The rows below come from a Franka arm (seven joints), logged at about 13 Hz.
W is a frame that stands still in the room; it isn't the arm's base.
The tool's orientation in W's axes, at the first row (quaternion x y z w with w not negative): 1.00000, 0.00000, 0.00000, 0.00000
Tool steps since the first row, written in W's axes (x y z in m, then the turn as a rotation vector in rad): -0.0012, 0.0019, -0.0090, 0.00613, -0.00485, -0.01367; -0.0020, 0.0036, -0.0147, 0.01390, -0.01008, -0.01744; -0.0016, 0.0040, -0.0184, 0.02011, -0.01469, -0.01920; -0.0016, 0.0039, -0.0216, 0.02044, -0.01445, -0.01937; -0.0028, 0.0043, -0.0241, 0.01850, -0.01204, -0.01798; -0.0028, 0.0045, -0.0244, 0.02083, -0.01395, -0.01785
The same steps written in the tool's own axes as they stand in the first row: -0.0012, -0.0019, 0.0090, 0.00613, 0.00485, 0.01367; -0.0020, -0.0036, 0.0147, 0.01390, 0.01008, 0.01744; -0.0016, -0.0040, 0.0184, 0.02011, 0.01469, 0.01920; -0.0016, -0.0039, 0.0216, 0.02044, 0.01445, 0.01937; -0.0028, -0.0043, 0.0241, 0.01850, 0.01204, 0.01798; -0.0028, -0.0045, 0.0244, 0.02083, 0.01395, 0.01785
